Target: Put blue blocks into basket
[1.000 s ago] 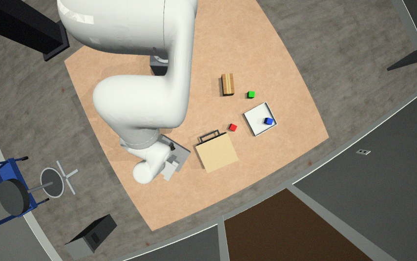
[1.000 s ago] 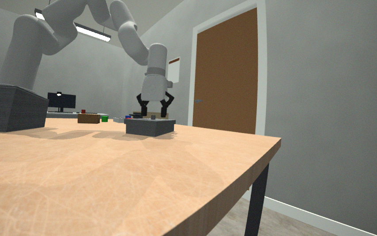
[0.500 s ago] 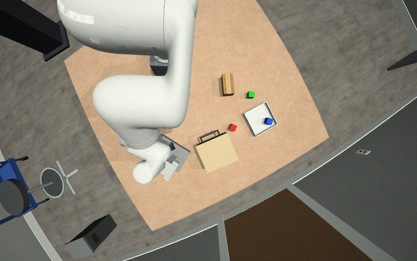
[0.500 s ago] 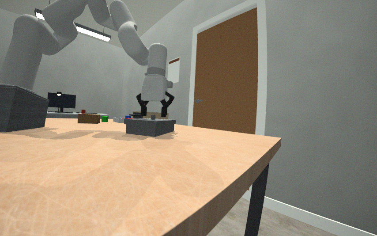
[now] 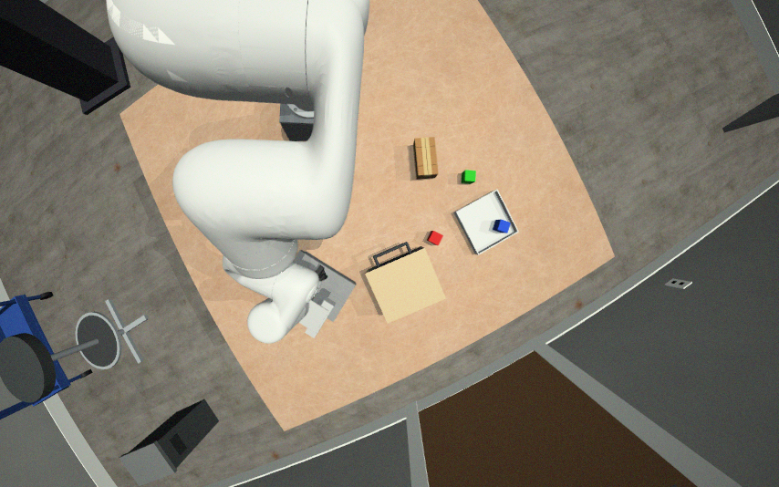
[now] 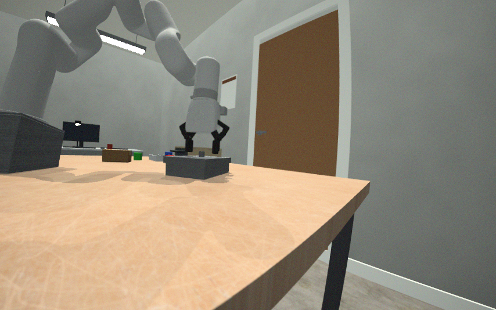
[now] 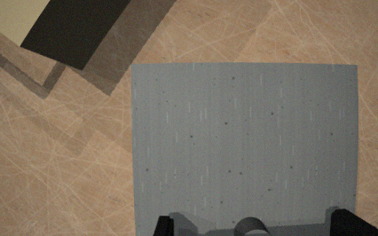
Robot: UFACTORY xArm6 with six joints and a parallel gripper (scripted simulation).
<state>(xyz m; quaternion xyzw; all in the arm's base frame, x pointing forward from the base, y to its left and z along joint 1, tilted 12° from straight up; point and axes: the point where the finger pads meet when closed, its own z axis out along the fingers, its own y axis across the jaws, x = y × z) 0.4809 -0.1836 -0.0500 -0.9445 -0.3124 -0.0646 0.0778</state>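
My hand is 5 cm above the metal box. Round my hand: light wooden cabinet 8 cm ahead, 24 cm to the left, 3 cm below; then small brown box 23 cm behind, 43 cm to the left, 4 cm below; then red block 37 cm to the left, 6 cm below.
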